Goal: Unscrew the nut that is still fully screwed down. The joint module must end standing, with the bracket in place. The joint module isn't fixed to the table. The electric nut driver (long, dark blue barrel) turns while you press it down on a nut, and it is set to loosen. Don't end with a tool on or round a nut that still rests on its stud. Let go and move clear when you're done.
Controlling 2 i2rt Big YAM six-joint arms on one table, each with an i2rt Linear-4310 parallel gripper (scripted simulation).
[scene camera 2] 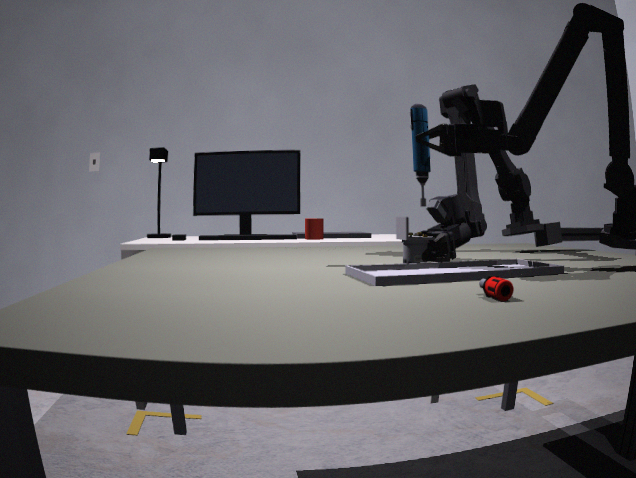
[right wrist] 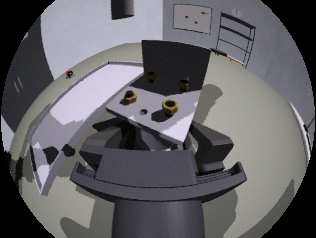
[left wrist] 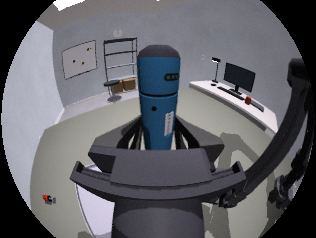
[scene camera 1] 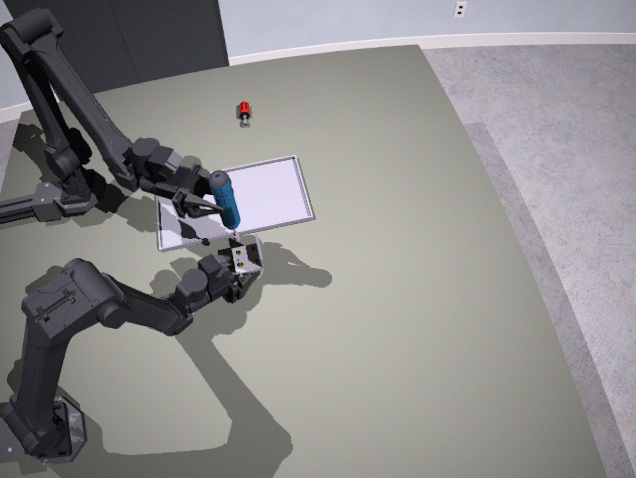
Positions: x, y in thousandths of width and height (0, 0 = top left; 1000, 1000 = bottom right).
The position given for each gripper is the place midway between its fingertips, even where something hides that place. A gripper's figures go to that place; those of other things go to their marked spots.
Scene:
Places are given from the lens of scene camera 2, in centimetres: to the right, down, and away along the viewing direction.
left gripper (scene camera 2: 656, 292): 23, -22, 128
right gripper (scene camera 2: 649, 539): 21, 4, 130
dark blue nut driver (scene camera 2: 660, 250): 23, -27, 126

